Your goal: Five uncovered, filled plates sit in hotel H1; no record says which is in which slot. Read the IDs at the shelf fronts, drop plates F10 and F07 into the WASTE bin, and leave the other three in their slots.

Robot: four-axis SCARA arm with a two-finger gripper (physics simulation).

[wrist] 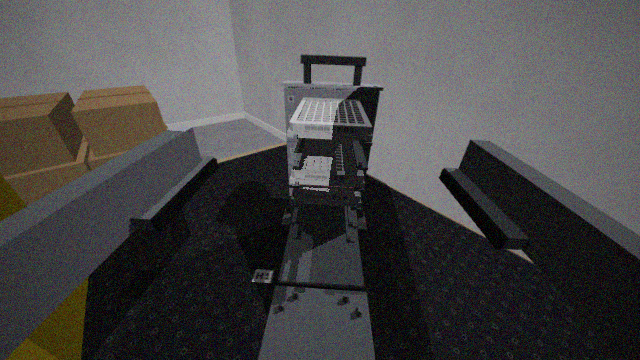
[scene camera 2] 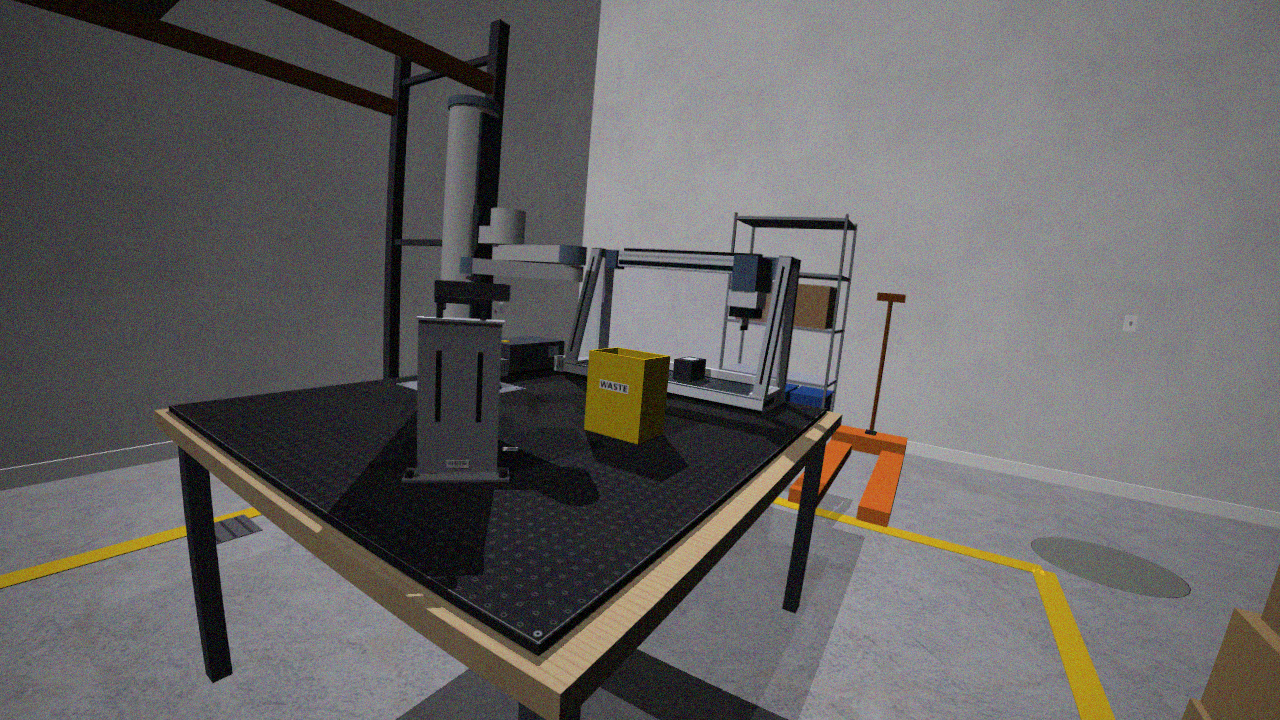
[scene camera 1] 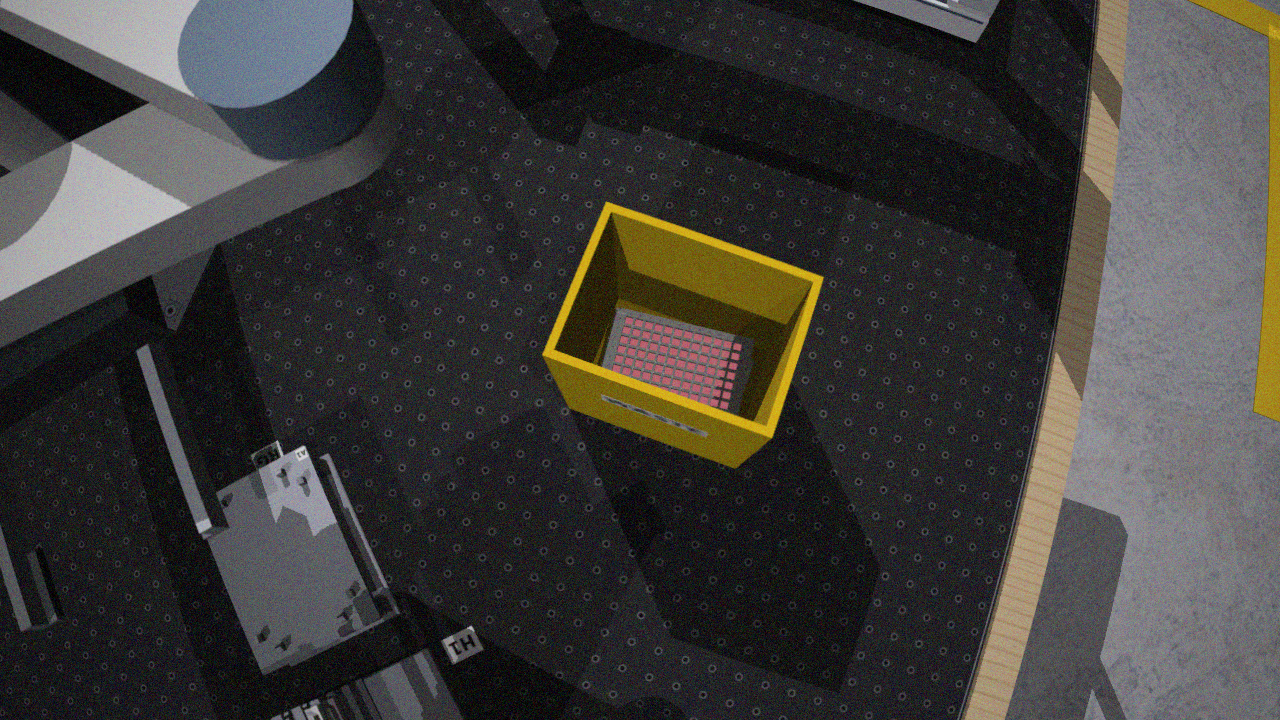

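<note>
Hotel H1 stands on the dark bench, its H1 label at its front left. In the wrist view, a light plate with a grid of wells sits in an upper slot. A partly lit plate sits lower, with another shaded edge close beneath it. The front IDs are too dark and blurred to read. The yellow WASTE bin holds a plate with pink wells lying on its floor. My gripper is open and empty, facing the hotel front; the hotel hides it in scene camera 2.
A grey stand with small pegs lies between gripper and hotel, with an RG label beside it. A gantry frame stands behind the bin. The SCARA column rises behind the hotel. Brown cartons show beyond the bench.
</note>
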